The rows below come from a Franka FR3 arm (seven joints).
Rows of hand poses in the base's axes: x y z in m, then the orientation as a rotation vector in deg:
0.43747 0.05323 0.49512 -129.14 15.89 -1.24
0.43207 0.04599 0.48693 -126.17 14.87 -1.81
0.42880 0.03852 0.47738 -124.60 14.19 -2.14
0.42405 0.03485 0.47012 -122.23 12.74 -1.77
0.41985 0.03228 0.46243 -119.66 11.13 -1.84
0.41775 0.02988 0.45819 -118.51 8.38 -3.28
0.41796 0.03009 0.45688 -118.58 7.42 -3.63
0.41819 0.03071 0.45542 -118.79 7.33 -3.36
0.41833 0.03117 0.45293 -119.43 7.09 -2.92
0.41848 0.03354 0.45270 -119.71 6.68 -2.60
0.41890 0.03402 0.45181 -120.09 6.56 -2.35
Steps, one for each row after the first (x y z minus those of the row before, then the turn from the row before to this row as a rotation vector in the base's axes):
-0.00540 -0.00724 -0.00819 2.96 -1.03 0.30
-0.00327 -0.00747 -0.00955 1.57 -0.62 0.25
-0.00475 -0.00367 -0.00726 2.47 -0.48 1.02
-0.00420 -0.00257 -0.00769 2.63 -0.88 0.97
-0.00210 -0.00240 -0.00424 1.13 -2.26 1.31
0.00021 0.00021 -0.00131 -0.08 -0.65 0.54
0.00023 0.00062 -0.00146 -0.19 0.17 0.18
0.00014 0.00046 -0.00249 -0.61 0.25 0.37
0.00015 0.00237 -0.00023 -0.25 0.07 0.43
0.00042 0.00048 -0.00089 -0.36 0.15 0.20

